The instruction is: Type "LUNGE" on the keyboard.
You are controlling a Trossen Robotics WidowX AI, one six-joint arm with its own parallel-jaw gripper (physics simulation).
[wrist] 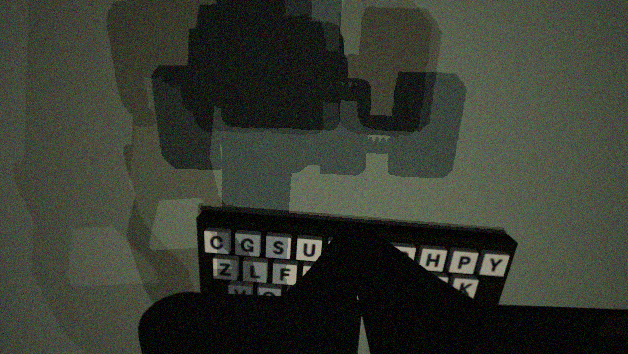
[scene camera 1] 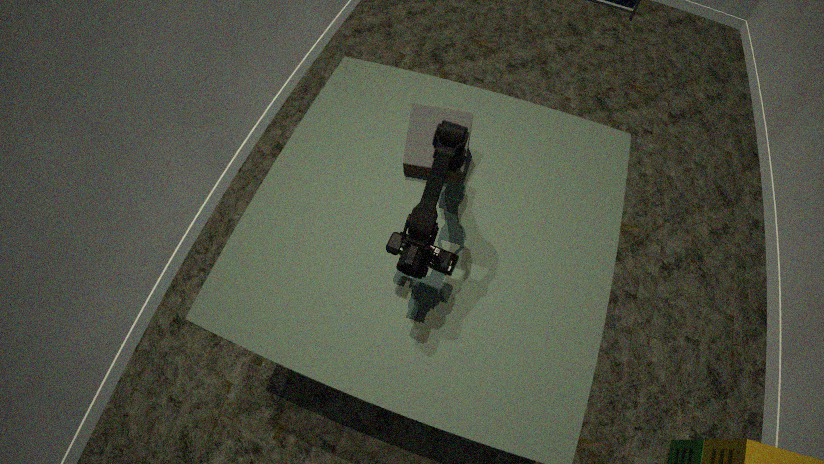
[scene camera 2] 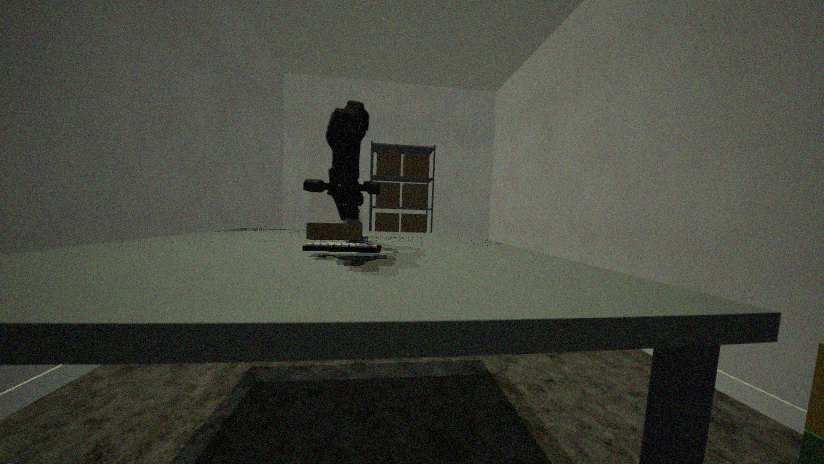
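Seen in the pictures: gripper, fingertip midpoint: (wrist: 352, 236) (scene camera 2: 343, 220); arm's base, link origin: (scene camera 2: 350, 213).
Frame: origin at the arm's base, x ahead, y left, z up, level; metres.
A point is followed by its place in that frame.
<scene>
The black keyboard (scene camera 1: 436, 252) @[x 0.330, y 0.080, z -0.088 m] (scene camera 2: 341, 248) @[x 0.378, y 0.046, z -0.095 m] (wrist: 504, 245) @[x 0.373, y -0.053, z -0.092 m] lies on the pale green table, with white keys and black letters. In the wrist view, the G key (wrist: 247, 245) @[x 0.364, y 0.114, z -0.087 m] and U key (wrist: 309, 248) @[x 0.365, y 0.074, z -0.087 m] show in the top row, and the L key (wrist: 255, 270) @[x 0.346, y 0.109, z -0.087 m] is in the row below. The N and E keys cannot be read; the fingers hide the middle and lower parts. My gripper (scene camera 2: 349, 220) @[x 0.414, y 0.057, z -0.017 m] (wrist: 352, 236) @[x 0.414, y 0.057, z -0.017 m] is shut and empty. Its tips are above the keyboard, with a gap below them in scene camera 2's view. In scene camera 1's view, the arm hides the fingertips.
A pinkish-brown block (scene camera 1: 422, 135) @[x -0.009, y -0.118, z 0.027 m] (scene camera 2: 331, 231) @[x 0.061, y -0.063, z -0.074 m] stands behind the keyboard, at the arm's base. The table (scene camera 1: 536, 288) @[x 0.311, y 0.424, z -0.104 m] (scene camera 2: 518, 293) @[x 0.735, y 0.381, z -0.104 m] carries the arm's shadows. A shelf rack (scene camera 2: 403, 148) with brown boxes stands against the far wall. A yellow object (scene camera 1: 787, 453) shows at the lower right.
</scene>
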